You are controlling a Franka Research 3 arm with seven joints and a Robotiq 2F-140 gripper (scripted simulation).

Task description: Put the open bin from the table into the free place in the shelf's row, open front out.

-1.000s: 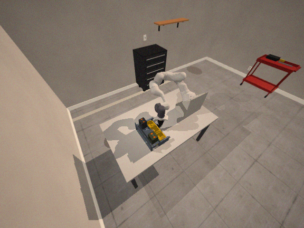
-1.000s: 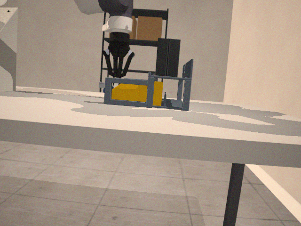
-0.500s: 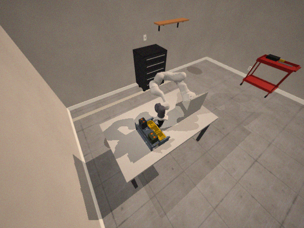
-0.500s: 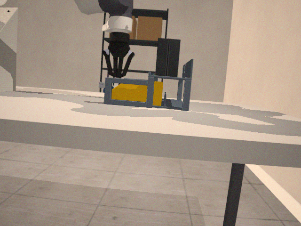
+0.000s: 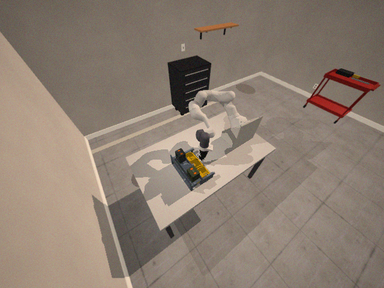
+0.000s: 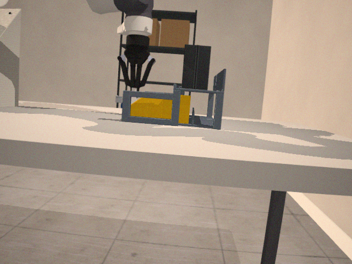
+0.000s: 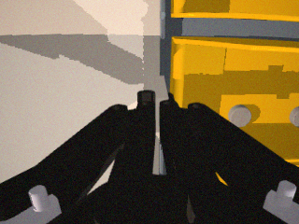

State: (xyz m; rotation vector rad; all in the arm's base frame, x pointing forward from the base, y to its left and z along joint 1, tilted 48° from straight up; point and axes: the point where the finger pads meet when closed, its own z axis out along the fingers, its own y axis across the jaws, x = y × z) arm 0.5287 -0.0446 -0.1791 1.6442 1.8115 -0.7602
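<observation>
Now: hand 5 cm above the grey shelf lip, 1 cm to the right of it and 1 cm short of it.
</observation>
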